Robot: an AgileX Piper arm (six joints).
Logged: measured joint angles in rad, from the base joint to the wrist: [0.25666, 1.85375, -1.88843, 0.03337, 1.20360, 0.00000]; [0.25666, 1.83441, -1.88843, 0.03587, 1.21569, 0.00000]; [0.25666, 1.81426, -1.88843, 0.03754, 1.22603, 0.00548]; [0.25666, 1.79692, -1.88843, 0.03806, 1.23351, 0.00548]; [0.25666, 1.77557, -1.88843, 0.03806, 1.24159, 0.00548]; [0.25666, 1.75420, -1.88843, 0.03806, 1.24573, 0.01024]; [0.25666, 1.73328, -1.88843, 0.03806, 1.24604, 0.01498]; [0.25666, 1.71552, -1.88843, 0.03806, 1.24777, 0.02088]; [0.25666, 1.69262, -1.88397, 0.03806, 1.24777, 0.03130]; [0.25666, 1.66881, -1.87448, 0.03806, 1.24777, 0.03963]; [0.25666, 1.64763, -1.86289, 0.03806, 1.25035, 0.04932]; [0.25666, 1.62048, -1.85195, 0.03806, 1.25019, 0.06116]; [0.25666, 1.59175, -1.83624, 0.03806, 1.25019, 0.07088]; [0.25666, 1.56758, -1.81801, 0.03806, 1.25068, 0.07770]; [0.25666, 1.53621, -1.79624, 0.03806, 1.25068, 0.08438]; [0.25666, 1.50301, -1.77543, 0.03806, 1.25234, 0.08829]
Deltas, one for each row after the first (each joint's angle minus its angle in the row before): [0.00000, -0.01934, 0.00000, 0.00250, 0.01209, 0.00000]; [0.00000, -0.02015, 0.00000, 0.00167, 0.01034, 0.00548]; [0.00000, -0.01734, 0.00000, 0.00052, 0.00748, 0.00000]; [0.00000, -0.02135, 0.00000, 0.00000, 0.00808, 0.00000]; [0.00000, -0.02137, 0.00000, 0.00000, 0.00414, 0.00476]; [0.00000, -0.02092, 0.00000, 0.00000, 0.00031, 0.00474]; [0.00000, -0.01776, 0.00000, 0.00000, 0.00173, 0.00590]; [0.00000, -0.02290, 0.00446, 0.00000, 0.00000, 0.01042]; [0.00000, -0.02381, 0.00949, 0.00000, 0.00000, 0.00833]; [0.00000, -0.02118, 0.01159, 0.00000, 0.00258, 0.00969]; [0.00000, -0.02715, 0.01094, 0.00000, -0.00016, 0.01184]; [0.00000, -0.02873, 0.01571, 0.00000, 0.00000, 0.00972]; [0.00000, -0.02417, 0.01823, 0.00000, 0.00049, 0.00682]; [0.00000, -0.03137, 0.02177, 0.00000, 0.00000, 0.00668]; [0.00000, -0.03320, 0.02081, 0.00000, 0.00166, 0.00391]
